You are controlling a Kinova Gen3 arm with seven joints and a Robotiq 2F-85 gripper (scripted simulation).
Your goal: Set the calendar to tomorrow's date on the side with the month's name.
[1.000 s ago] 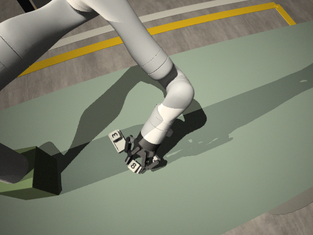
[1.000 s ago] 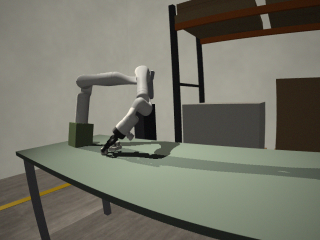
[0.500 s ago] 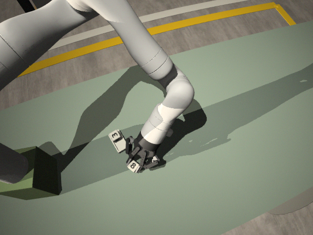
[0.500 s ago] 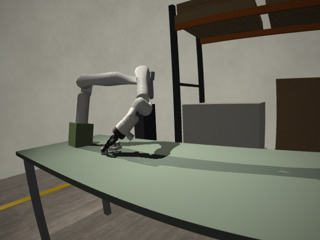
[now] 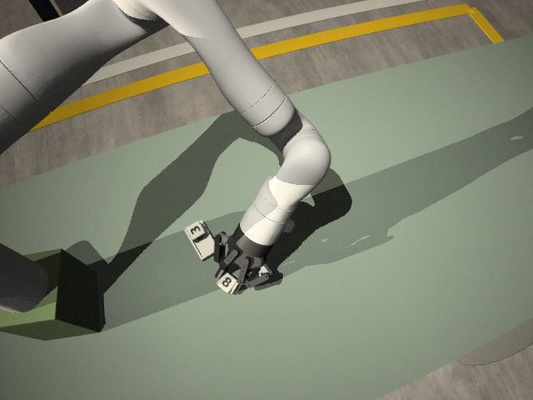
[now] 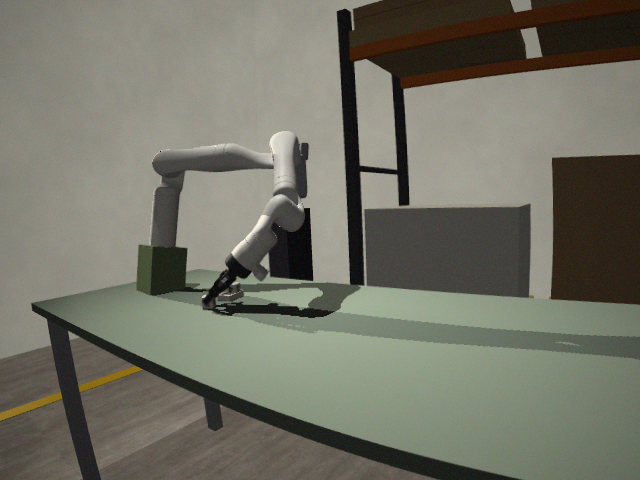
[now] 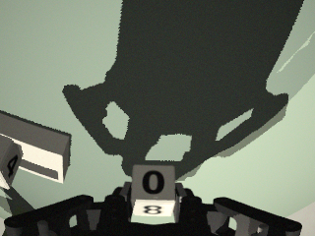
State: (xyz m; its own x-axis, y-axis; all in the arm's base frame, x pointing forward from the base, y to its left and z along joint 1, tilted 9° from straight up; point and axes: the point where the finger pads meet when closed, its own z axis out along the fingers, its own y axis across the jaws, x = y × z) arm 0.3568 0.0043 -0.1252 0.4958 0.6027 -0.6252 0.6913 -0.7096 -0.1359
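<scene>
The white cube is 10 mm below my hand. The rest, counted from my hand: white tray: 50 mm behind, 100 mm to the left, 20 mm below.
</scene>
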